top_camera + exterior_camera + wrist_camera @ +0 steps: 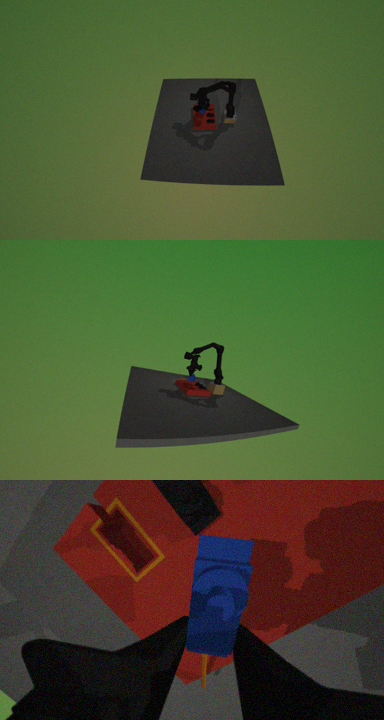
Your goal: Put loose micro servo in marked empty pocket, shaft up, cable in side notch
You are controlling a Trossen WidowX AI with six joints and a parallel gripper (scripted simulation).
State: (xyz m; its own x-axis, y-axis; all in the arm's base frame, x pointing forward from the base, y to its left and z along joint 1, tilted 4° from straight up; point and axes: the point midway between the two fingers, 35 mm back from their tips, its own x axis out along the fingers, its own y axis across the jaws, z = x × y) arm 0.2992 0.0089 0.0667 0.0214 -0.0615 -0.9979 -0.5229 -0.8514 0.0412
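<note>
Now: the red deck 1 cm ahead of my gripper tip, 4 cm to the left of it and 10 cm below it.
</note>
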